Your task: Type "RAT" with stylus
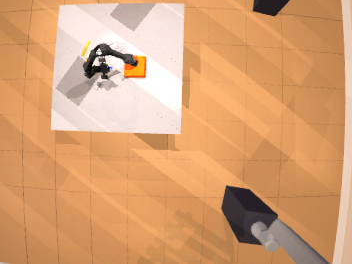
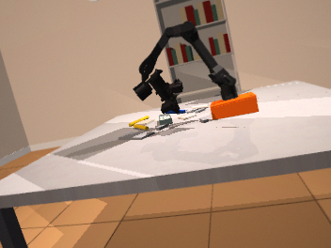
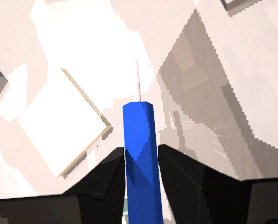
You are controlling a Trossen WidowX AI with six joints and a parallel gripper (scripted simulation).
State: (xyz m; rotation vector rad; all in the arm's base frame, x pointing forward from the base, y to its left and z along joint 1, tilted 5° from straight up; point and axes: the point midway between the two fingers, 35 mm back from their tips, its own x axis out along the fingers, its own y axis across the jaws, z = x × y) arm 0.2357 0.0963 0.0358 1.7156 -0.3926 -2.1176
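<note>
Right now my gripper tip is 4 cm past the grey stylus tip, 1 cm to the left of it and 1 cm above it. Round my gripper tip: R key (11 cm ahead, 7 cm to the right, 4 cm below); then blue stylus (1 cm behind); then flat grey pad (16 cm to the left, 16 cm ahead, 5 cm below).
</note>
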